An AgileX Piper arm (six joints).
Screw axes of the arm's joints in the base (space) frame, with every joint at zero. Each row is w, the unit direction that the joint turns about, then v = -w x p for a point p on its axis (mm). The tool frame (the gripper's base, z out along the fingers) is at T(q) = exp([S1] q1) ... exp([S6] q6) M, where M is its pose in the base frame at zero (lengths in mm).
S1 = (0, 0, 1, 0, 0, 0)
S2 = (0, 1, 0, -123, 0, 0)
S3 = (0, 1, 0, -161.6, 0, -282.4)
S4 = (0.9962, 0, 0.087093, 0, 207.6, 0)
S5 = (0, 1, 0, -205.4, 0, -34.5)
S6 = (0.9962, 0, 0.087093, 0, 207.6, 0)
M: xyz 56.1 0 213.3 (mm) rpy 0 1.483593 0 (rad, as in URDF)
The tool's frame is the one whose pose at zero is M.
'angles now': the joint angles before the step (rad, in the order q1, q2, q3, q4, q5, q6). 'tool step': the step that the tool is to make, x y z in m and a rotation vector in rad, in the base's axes. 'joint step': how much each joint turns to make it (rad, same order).
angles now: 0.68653 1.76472 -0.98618 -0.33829 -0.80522 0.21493
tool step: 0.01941 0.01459 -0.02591 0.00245 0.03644 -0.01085
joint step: 0.00032 0.12099 -0.06698 0.02721 -0.02851 -0.00152
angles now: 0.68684 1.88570 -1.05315 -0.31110 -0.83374 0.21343
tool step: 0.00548 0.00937 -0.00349 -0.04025 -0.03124 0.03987
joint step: 0.00002 0.03622 -0.04841 -0.06447 0.01440 -0.00003
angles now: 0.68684 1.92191 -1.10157 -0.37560 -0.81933 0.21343
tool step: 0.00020 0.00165 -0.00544 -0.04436 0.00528 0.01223
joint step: 0.00000 0.00800 -0.00413 -0.03117 0.03066 0.00001
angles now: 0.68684 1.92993 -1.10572 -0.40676 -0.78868 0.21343
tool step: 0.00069 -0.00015 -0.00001 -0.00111 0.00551 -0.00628
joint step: -0.00001 0.00002 -0.00181 0.00616 0.00734 0.00001
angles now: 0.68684 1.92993 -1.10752 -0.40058 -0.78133 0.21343
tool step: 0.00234 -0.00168 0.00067 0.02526 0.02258 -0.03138
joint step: 0.00000 0.00001 -0.00001 0.04615 0.00155 0.00000
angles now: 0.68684 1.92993 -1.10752 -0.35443 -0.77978 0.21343
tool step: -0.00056 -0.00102 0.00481 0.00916 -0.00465 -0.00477
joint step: -0.00002 -0.01159 0.00000 0.00624 0.00232 0.00002
